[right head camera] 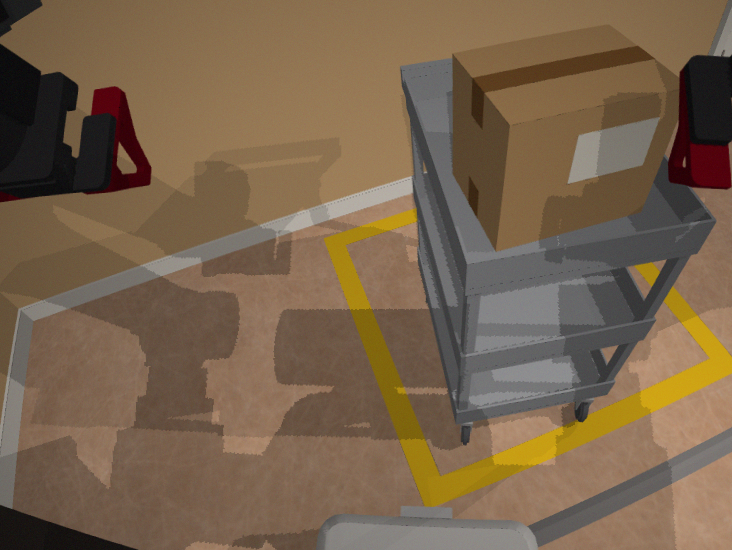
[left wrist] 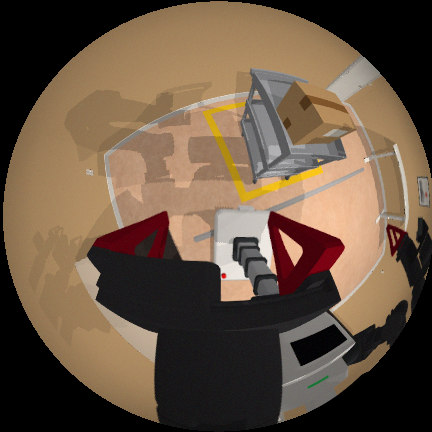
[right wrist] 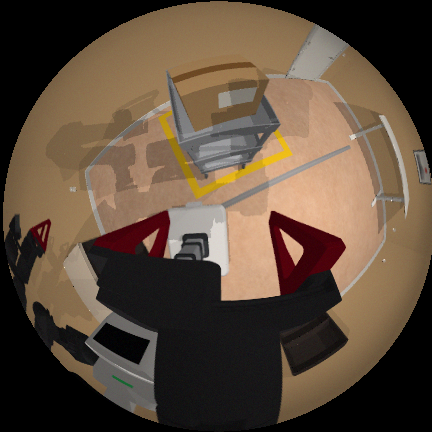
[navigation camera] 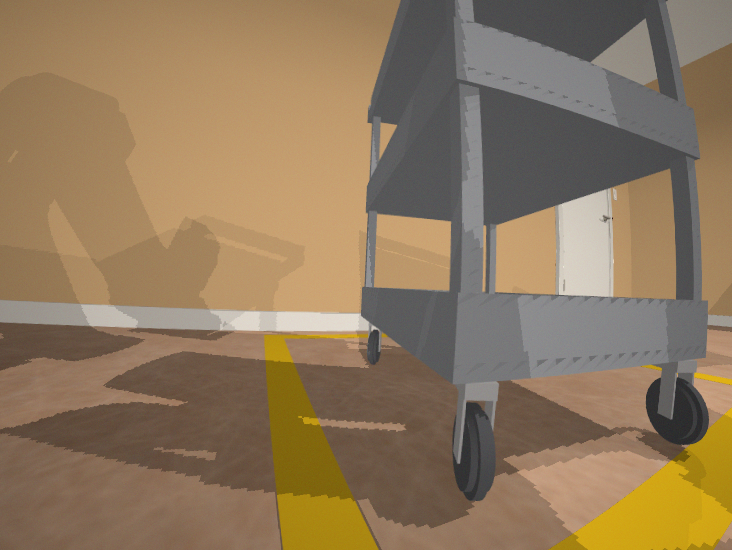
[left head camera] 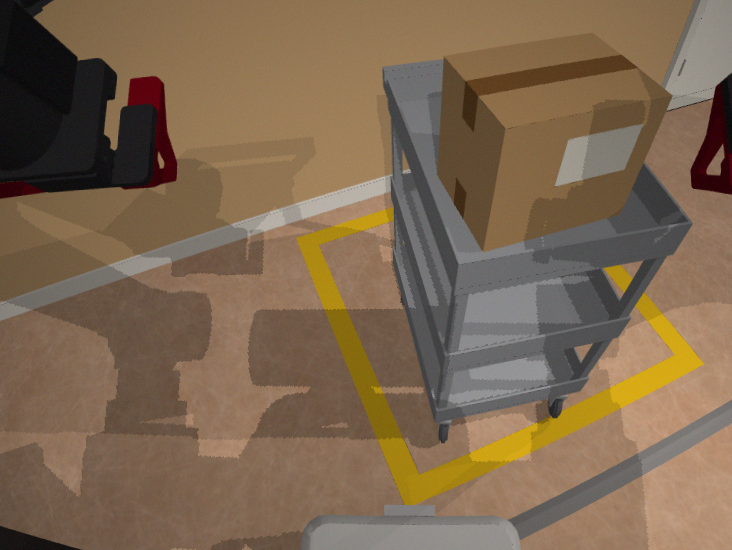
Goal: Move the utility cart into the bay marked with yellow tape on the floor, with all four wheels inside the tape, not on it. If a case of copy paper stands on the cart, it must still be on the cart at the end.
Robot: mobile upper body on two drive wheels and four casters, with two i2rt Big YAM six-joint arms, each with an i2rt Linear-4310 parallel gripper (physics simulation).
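Frame: origin at the left arm's base, x right, y ahead, z up, level; millimetres.
Seen in the pictures: left gripper, between the fingertips: (right head camera: 95, 182) (left wrist: 218, 216) (right wrist: 46, 221) (left head camera: 114, 176); right gripper, between the fingertips: (left wrist: 389, 226) (right wrist: 218, 215).
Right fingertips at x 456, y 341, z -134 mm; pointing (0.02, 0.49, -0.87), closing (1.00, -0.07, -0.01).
Pixels of each thing's top centre, then the offset from my right fingertips to it.
- far left wheel, centre of its top: (navigation camera: 378, 332) dx -220, dy +788, dz -1184 mm
- paper case, centre of its top: (right head camera: 566, 67) (left head camera: 555, 73) (right wrist: 214, 67) (left wrist: 330, 104) dx +17, dy +504, dz -204 mm
The grey three-tier utility cart (left head camera: 491, 272) (right head camera: 502, 275) (left wrist: 272, 100) (right wrist: 220, 130) (navigation camera: 579, 337) stands upright, slightly angled to the yellow tape bay (left head camera: 346, 337) (right head camera: 378, 354) (navigation camera: 292, 425). The near left wheel (left head camera: 443, 431) (navigation camera: 476, 452) is inside the tape. The near right wheel (left head camera: 555, 408) (navigation camera: 677, 411) is at the near strip's inner edge; I cannot tell whether it touches. The far left wheel (navigation camera: 373, 347) is inside; the fourth is hidden. The paper case (left head camera: 550, 171) (right head camera: 532, 171) sits on the top tray. My left gripper (left wrist: 218, 216) and right gripper (right wrist: 218, 214) are open, empty and apart from the cart.
A tan wall (left head camera: 236, 59) with a white baseboard stands behind the bay. My pale base (left head camera: 408, 535) is close to the bay's near corner. A grey strip (left head camera: 621, 476) crosses the floor at the right. A white door (navigation camera: 582, 248) is beyond the cart.
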